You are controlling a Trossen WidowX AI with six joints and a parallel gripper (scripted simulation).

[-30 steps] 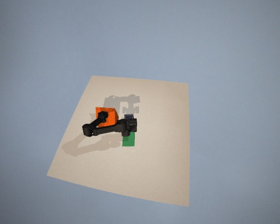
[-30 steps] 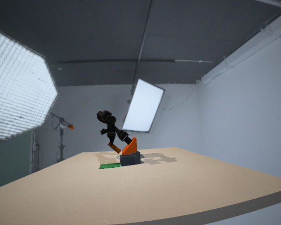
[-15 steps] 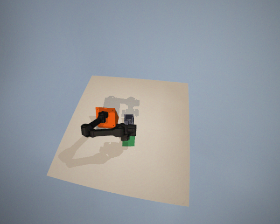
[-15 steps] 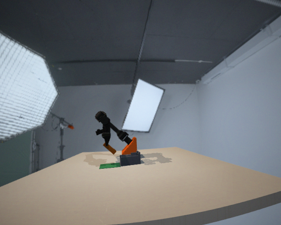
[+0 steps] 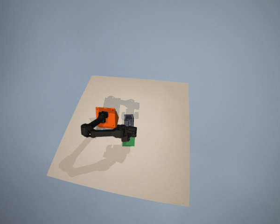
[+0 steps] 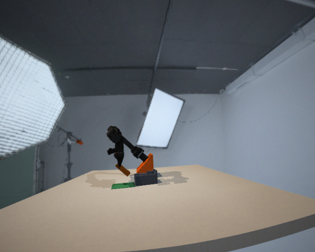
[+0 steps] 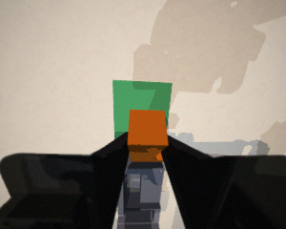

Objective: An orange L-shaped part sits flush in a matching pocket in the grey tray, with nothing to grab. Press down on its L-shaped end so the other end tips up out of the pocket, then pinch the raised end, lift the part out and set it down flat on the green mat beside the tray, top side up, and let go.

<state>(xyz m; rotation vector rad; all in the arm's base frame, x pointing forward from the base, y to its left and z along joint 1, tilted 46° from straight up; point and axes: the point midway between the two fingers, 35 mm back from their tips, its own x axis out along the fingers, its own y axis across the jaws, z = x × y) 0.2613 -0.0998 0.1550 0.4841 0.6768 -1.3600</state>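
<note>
My gripper tip is now 2 cm to the right of the green mat and 14 cm above it. From my gripper tip the other things lie so: orange L-shaped part 2 cm behind, 3 cm to the left, 3 cm below.
</note>
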